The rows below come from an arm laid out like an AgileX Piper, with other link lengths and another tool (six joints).
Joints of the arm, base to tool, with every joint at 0 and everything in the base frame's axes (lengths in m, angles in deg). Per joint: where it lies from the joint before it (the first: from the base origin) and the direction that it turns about. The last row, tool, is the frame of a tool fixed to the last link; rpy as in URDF.
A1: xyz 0 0 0.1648 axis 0 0 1
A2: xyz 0 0 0 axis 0 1 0
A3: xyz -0.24 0 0.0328 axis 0 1 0
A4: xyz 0.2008 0 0.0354 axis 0.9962 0 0.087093
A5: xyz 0 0 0 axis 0 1 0
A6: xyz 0.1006 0 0.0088 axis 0.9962 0 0.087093
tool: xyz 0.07 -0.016 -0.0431 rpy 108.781 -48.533 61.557
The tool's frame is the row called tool.
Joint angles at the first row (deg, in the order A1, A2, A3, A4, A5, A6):
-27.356 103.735 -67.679 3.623 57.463 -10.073
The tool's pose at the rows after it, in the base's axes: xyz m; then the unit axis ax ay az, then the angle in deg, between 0 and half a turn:
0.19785 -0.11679 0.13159 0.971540 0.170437 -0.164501 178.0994
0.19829 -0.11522 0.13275 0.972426 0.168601 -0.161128 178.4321
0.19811 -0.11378 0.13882 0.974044 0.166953 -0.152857 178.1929
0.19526 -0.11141 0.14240 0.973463 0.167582 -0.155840 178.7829
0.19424 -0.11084 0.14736 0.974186 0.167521 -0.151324 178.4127
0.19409 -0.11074 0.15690 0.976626 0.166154 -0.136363 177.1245
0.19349 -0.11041 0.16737 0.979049 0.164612 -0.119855 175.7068
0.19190 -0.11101 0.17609 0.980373 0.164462 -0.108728 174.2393
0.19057 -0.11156 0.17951 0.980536 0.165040 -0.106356 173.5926
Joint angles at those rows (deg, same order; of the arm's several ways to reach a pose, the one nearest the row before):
-27.356 103.736 -67.678 3.970 57.736 -10.073
-27.355 103.450 -67.679 4.514 57.887 -10.072
-27.357 102.005 -67.681 4.913 58.405 -10.073
-27.357 101.323 -67.679 5.152 59.727 -10.073
-27.357 100.149 -67.678 5.152 60.262 -10.073
-27.356 97.741 -67.679 5.152 60.504 -10.072
-27.356 95.085 -67.678 5.152 60.774 -10.073
-27.356 92.886 -67.680 4.719 61.077 -10.072
-27.357 92.037 -67.679 4.344 61.329 -10.073

